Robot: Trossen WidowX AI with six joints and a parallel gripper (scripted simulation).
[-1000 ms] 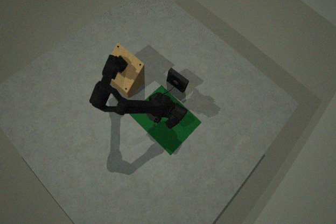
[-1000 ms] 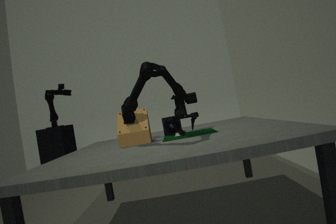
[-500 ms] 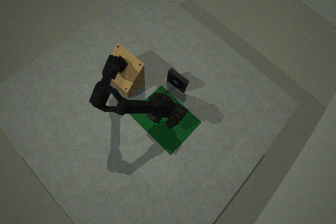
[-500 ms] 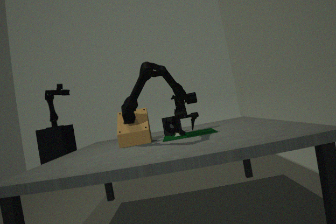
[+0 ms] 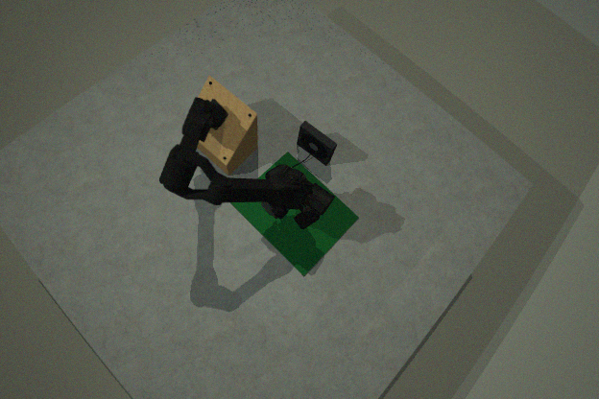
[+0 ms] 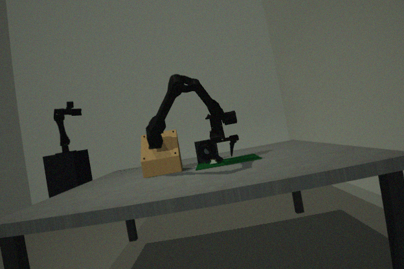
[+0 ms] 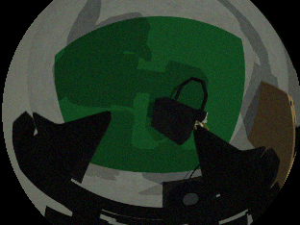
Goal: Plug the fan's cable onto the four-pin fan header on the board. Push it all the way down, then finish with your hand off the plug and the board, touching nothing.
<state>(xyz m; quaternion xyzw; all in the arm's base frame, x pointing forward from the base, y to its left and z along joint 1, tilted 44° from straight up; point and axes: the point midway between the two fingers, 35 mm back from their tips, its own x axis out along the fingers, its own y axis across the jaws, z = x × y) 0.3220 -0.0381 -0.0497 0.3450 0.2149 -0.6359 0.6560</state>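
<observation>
Right now my gripper tip is 20 mm past the dark plug. From my gripper tip the other things lie so: black fan (80 mm behind, 170 mm to the left, 40 mm above); then green board (20 mm ahead, 40 mm below).
</observation>
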